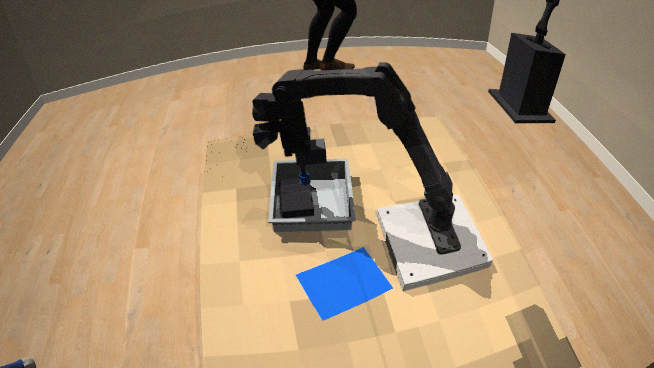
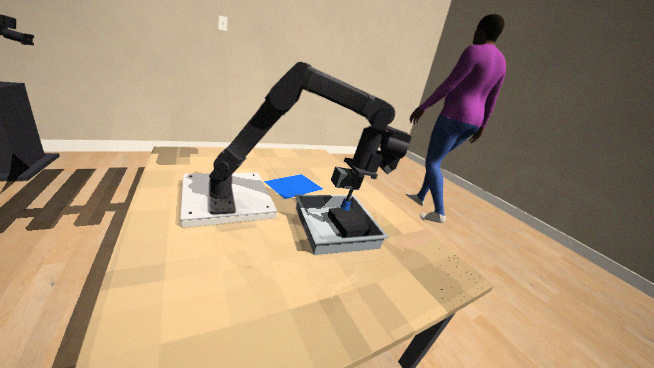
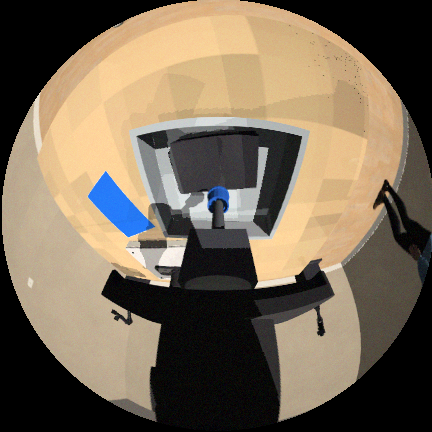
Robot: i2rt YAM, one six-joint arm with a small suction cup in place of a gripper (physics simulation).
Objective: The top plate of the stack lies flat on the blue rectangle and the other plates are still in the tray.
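Frame: origin at the arm's base, x down, y right, z back, level; metres.
Where they show: hand, its tool point: [image 1: 305,181] [image 2: 344,207] [image 3: 217,195]; arm's base, origin of its link: [image 1: 439,225] [image 2: 221,195].
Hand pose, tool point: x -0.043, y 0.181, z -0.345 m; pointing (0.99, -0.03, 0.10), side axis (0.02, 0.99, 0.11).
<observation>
Things, the pixels of their top centre, and the offset from my tool point. "*": a spot on its surface instead. Level surfaces: height alone.
- grey tray, centre of its top: [image 3: 217,195] [image 1: 311,188] [image 2: 338,214] dz +0.015, dx +0.024, dy -0.002 m
- blue rectangle, a spot on its surface: [image 1: 345,284] [image 2: 293,184] * dz +0.062, dx +0.073, dy -0.301 m
- table, height of its surface: dx +0.074 m
A dark stack of plates [image 1: 296,201] [image 2: 350,223] [image 3: 215,162] lies in the grey tray [image 1: 351,192] [image 2: 348,246] [image 3: 220,121], toward one side; single plates in it cannot be told apart. The blue rectangle [image 1: 345,284] [image 2: 293,186] [image 3: 120,206] on the table is bare. My gripper [image 1: 304,179] [image 2: 346,206] [image 3: 218,200], a blue suction cup, points down inside the tray. It is beside or just over an edge of the stack, low and close to its top. It carries nothing. Whether it touches the stack cannot be told.
The arm stands on a white base plate [image 1: 410,260] [image 2: 250,212] near the blue rectangle and the tray. The tray's raised walls surround the cup and the stack. A person [image 1: 330,30] [image 2: 480,85] stands beyond the table [image 1: 250,310] [image 2: 225,300].
</observation>
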